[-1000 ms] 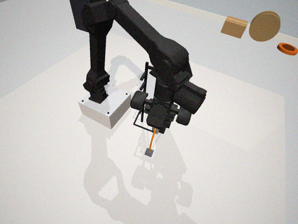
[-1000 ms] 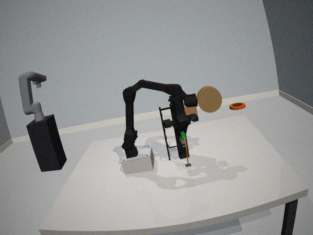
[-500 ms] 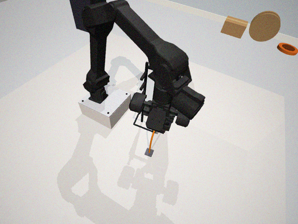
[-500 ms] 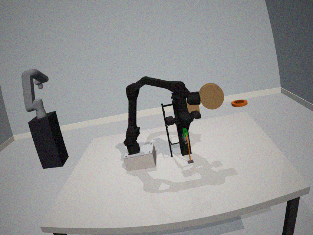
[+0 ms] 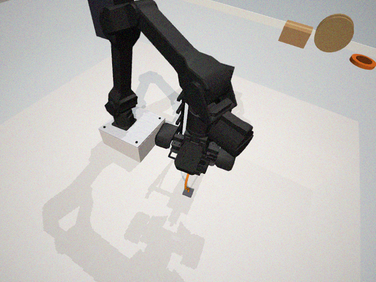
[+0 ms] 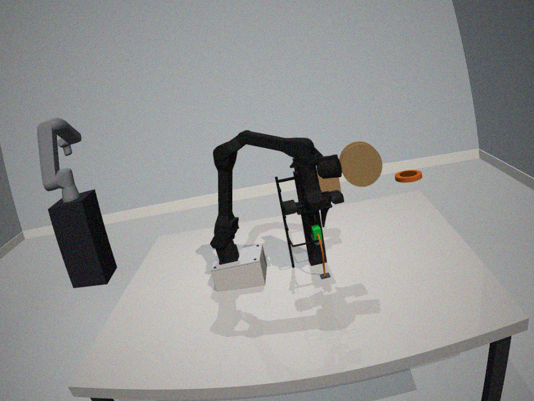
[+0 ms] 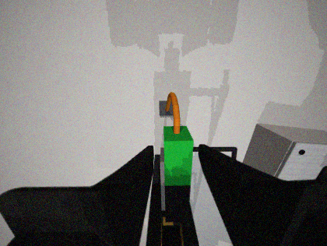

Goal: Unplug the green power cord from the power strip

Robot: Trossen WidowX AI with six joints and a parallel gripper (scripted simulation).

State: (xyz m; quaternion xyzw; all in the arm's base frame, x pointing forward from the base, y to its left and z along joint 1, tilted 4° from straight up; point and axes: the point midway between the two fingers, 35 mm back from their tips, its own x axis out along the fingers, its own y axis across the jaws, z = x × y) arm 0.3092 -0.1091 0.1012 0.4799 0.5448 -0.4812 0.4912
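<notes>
My gripper tip is now 1 cm past the green plug and 3 cm to the right of it. From my gripper tip the other things lie so: grey anchor: 17 cm below.
</notes>
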